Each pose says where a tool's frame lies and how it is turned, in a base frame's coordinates. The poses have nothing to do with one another.
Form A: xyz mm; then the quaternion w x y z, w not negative.
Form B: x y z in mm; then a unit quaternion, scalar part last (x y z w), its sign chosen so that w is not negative. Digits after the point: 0 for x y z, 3 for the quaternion.
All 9 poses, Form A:
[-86 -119 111 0.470 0.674 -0.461 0.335]
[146 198 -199 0.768 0.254 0.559 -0.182]
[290 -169 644 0.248 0.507 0.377 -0.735]
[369 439 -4 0.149 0.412 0.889 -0.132]
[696 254 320 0.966 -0.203 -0.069 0.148]
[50 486 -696 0.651 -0.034 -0.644 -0.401]
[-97 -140 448 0.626 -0.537 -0.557 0.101]
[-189 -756 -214 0.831 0.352 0.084 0.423]
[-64 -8 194 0.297 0.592 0.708 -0.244]
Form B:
[-86 -119 111 0.674 -0.461 0.335 0.470]
[146 198 -199 0.254 0.559 -0.182 0.768]
[290 -169 644 0.507 0.377 -0.735 0.248]
[369 439 -4 0.412 0.889 -0.132 0.149]
[696 254 320 -0.203 -0.069 0.148 0.966]
[50 486 -696 -0.034 -0.644 -0.401 0.651]
[-97 -140 448 -0.537 -0.557 0.101 0.626]
[-189 -756 -214 0.352 0.084 0.423 0.831]
[-64 -8 194 0.592 0.708 -0.244 0.297]

